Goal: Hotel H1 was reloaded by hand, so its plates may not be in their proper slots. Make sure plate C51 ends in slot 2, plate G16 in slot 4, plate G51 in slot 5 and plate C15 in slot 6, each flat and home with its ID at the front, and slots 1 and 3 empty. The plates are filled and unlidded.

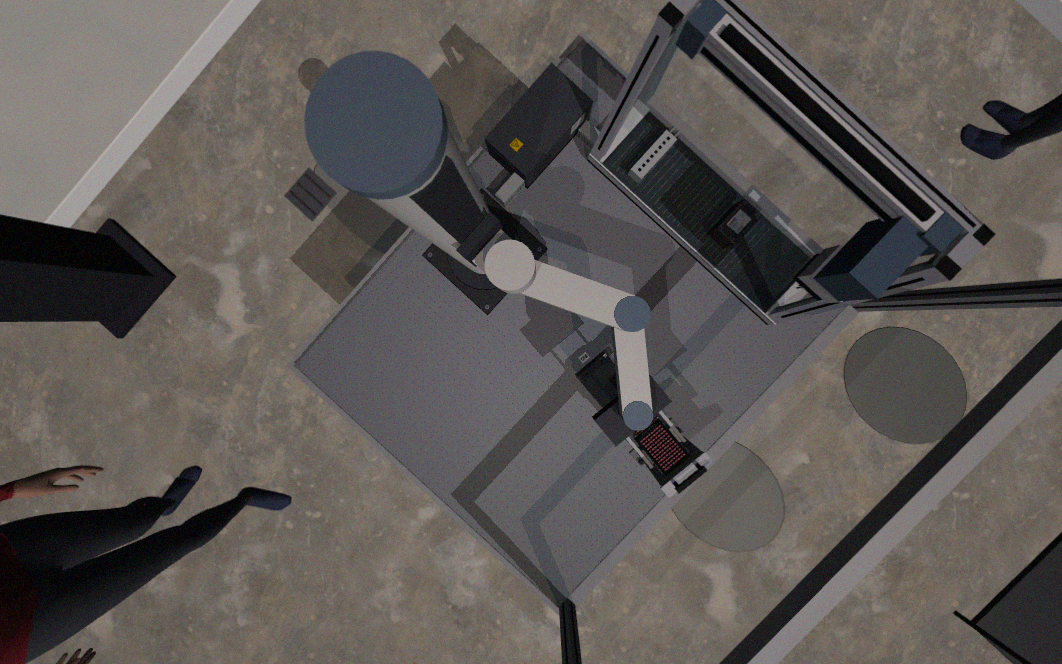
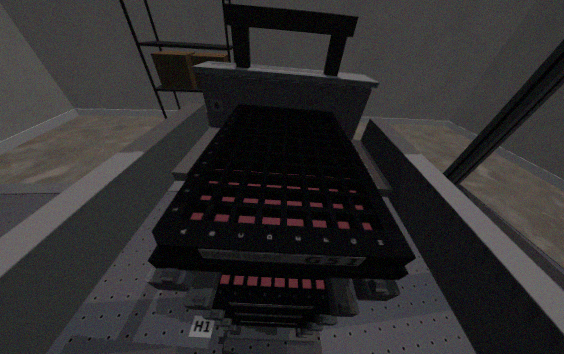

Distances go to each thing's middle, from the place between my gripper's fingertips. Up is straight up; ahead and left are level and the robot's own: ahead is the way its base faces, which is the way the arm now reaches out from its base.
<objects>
The flat dark stand point(image 1: 601, 380) is 19 cm behind my hand, 2 cm to the left of it and 23 cm below it.
</objects>
